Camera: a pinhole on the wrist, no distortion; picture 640 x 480 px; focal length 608.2 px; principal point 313.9 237.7 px. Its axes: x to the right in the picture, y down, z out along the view. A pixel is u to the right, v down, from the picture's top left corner.
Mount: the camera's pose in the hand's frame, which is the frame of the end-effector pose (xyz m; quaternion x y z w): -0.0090 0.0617 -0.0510 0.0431 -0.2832 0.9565 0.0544
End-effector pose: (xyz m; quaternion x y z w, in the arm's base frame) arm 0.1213 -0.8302 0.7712 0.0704 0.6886 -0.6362 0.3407
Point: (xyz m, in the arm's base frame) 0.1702 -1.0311 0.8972
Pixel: 403.4 259.3
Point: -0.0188 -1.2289 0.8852
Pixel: 105.8 274.0
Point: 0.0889 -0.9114 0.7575
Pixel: 52.0 233.2
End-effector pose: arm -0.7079 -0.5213 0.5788 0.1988 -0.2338 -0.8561 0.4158
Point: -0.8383 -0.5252 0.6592
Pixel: 136.8 150.8
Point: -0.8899 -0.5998 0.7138
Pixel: outside the picture
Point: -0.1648 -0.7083 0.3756
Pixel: behind the camera
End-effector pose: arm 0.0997 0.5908 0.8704 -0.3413 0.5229 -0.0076 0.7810
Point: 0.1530 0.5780 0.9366
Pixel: 382.5 442.3
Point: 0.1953 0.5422 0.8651
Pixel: 39.2 399.9
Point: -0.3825 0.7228 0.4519
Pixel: behind the camera
